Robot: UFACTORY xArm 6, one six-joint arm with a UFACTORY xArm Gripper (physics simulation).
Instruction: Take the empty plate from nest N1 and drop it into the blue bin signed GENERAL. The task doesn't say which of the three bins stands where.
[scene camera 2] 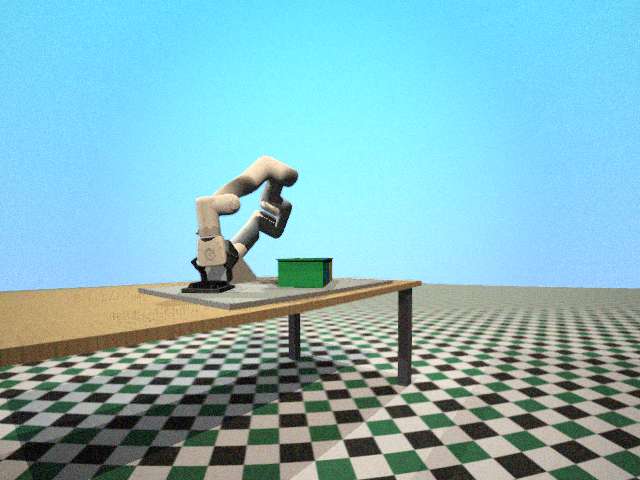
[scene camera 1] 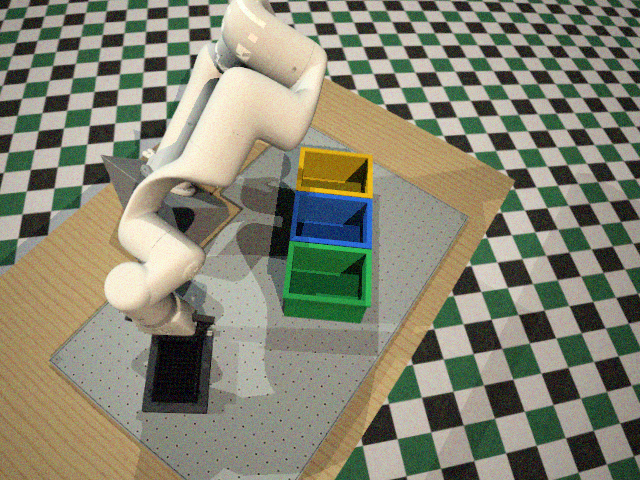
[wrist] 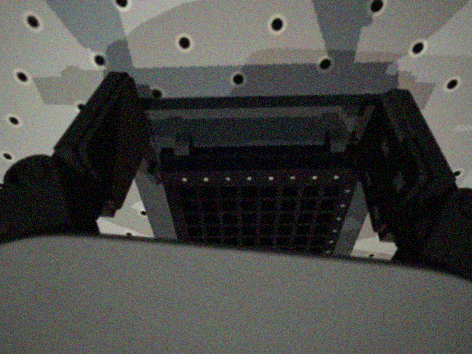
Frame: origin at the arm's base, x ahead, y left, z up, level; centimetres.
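Seen in the pictures: gripper, fingertip midpoint: [wrist: 253, 114].
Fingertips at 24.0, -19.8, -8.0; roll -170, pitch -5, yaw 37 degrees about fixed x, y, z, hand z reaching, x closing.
Pixels of each thing's top centre, then the offset from my fingertips to it, as dx, dy, dz. "*": a spot on its surface instead. Level surfaces: height alone.
- dark nest, top centre: [wrist: 256, 250] [scene camera 1: 177, 367] [scene camera 2: 209, 283] +5.6, -6.1, +0.3
- blue bin, top centre: [scene camera 1: 332, 218] [scene camera 2: 308, 258] +9.2, +36.4, +8.1
- yellow bin, surface spot: [scene camera 1: 336, 193] * +5.7, +42.3, +8.1
- board, surface height: dz -1.9
- wooden table, surface height: dz -3.2
The empty plate, a black grid of wells [scene camera 1: 176, 369] [wrist: 255, 210], lies in a dark nest [scene camera 1: 175, 407] [scene camera 2: 199, 289] [wrist: 156, 215] on the grey perforated board. No nest sign is readable. My gripper [scene camera 1: 170, 326] [scene camera 2: 211, 279] [wrist: 253, 114] is open, with nothing between its fingers. It points down low over the nest's arm-side end; in the wrist view a finger stands on each side of the plate's near end. The gripper body hides part of the plate. The blue bin [scene camera 1: 330, 243] [scene camera 2: 327, 272] stands between two other bins; its sign is not visible.
The green bin [scene camera 1: 325, 308] [scene camera 2: 301, 272] stands next to the blue one, towards the nest side; the yellow bin [scene camera 1: 336, 193] stands on its other side. A grey slanted piece [scene camera 1: 119, 178] stands beside the arm. The board [scene camera 1: 418, 232] lies on the wooden table [scene camera 1: 485, 180].
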